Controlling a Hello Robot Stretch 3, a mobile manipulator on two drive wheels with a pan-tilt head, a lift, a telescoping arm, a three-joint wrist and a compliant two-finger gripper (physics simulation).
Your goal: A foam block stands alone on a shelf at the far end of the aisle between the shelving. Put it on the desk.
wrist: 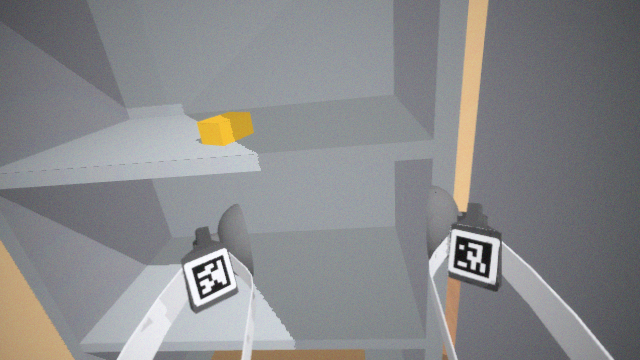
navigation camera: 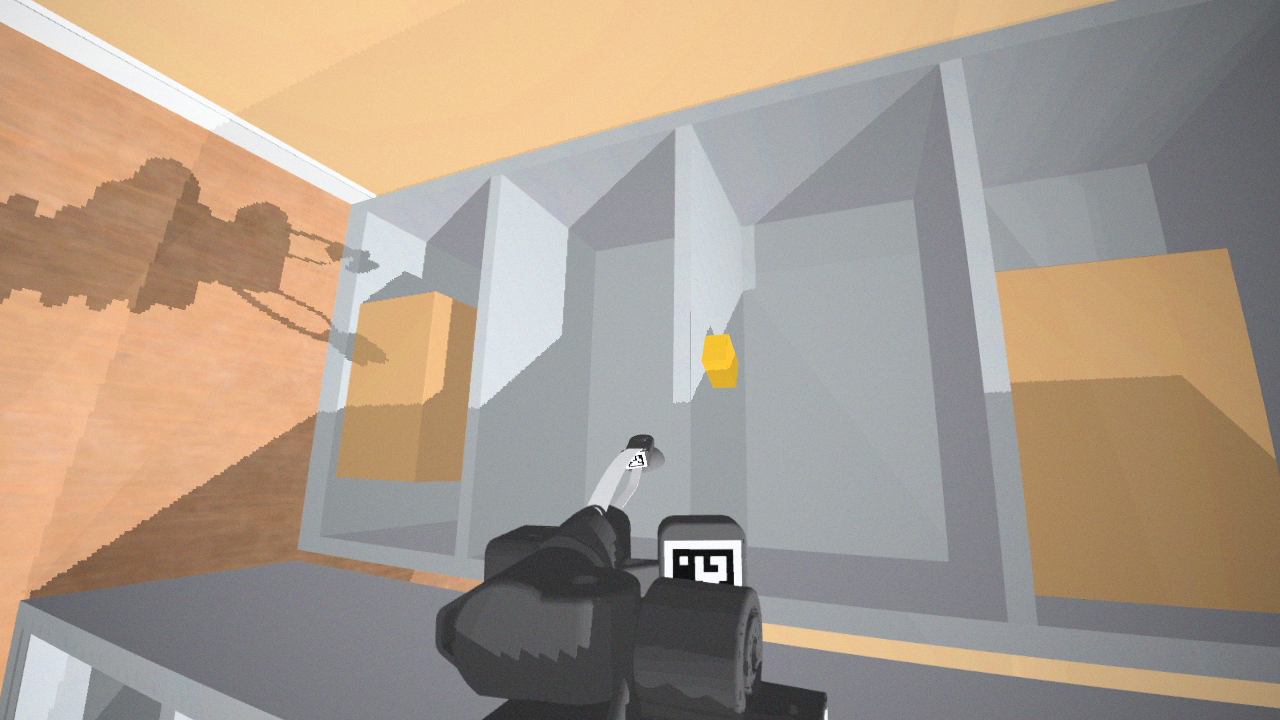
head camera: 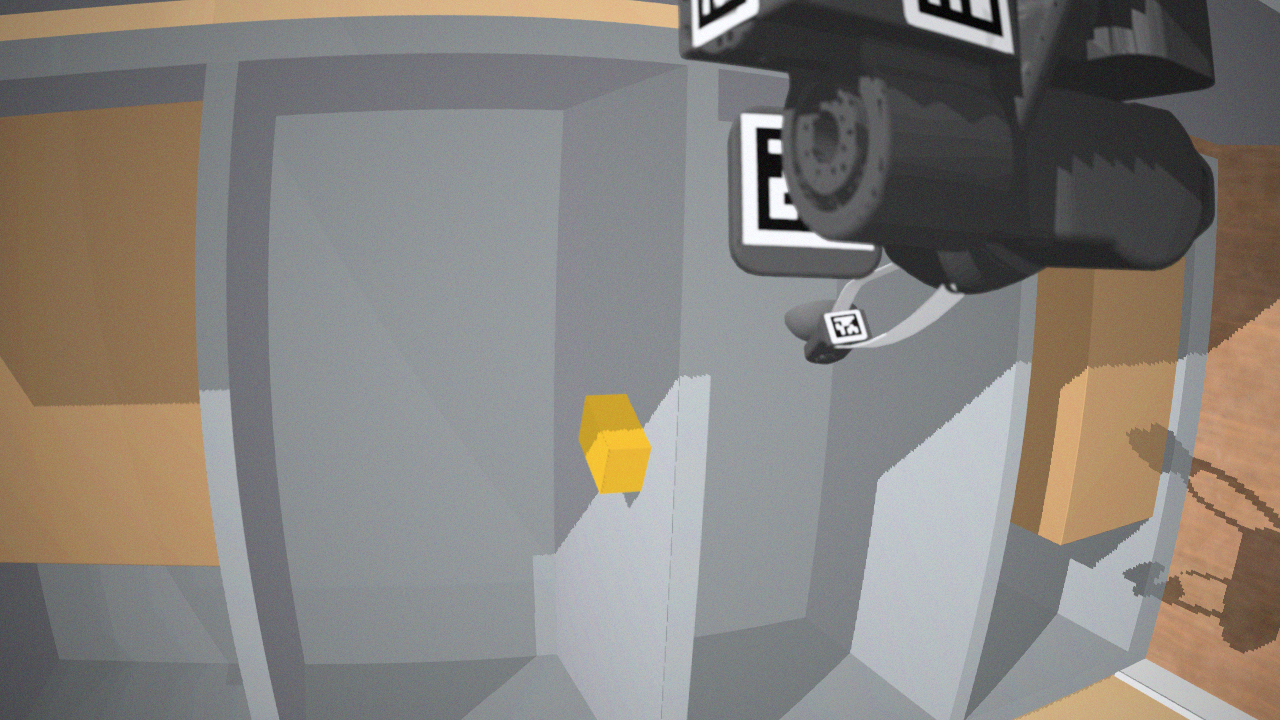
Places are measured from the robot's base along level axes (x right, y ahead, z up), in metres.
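Pixels of known places: gripper, between the fingertips: (navigation camera: 647,513).
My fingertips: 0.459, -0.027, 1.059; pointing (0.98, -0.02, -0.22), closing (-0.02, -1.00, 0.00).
Observation:
Behind a point stands the place of what it marks, as x, y, z.
The yellow foam block (head camera: 617,447) @(0.889, 0.170, 1.025) (navigation camera: 719,360) @(0.888, 0.171, 1.024) (wrist: 224,129) stands alone on a grey shelf board (head camera: 626,617) @(0.966, 0.392, 0.991) (wrist: 340,122), near the board's front edge. My gripper (wrist: 336,220) @(0.459, -0.027, 1.059) is open and empty. In the wrist view the block is above and to the left of the fingertips, beyond them and apart from them. In the head and navigation views one fingertip shows in front of the shelving, at the level of the compartment beneath the block's board; the other finger is hidden behind the wrist. The desk does not show in these views.
Brown boxes (head camera: 1105,429) @(0.846, 0.204, 0.278) (navigation camera: 402,385) @(0.841, 0.152, 0.274) stand in the bottom compartment, and a large brown box (head camera: 98,268) @(0.825, -0.021, 1.558) (navigation camera: 1127,429) @(0.831, 0.040, 1.577) is in the compartment above the block. A grey upright (wrist: 450,90) bounds the shelving in the wrist view. Another grey shelving unit (navigation camera: 179,635) @(0.390, -0.229, 0.384) stands at the lower left of the navigation view.

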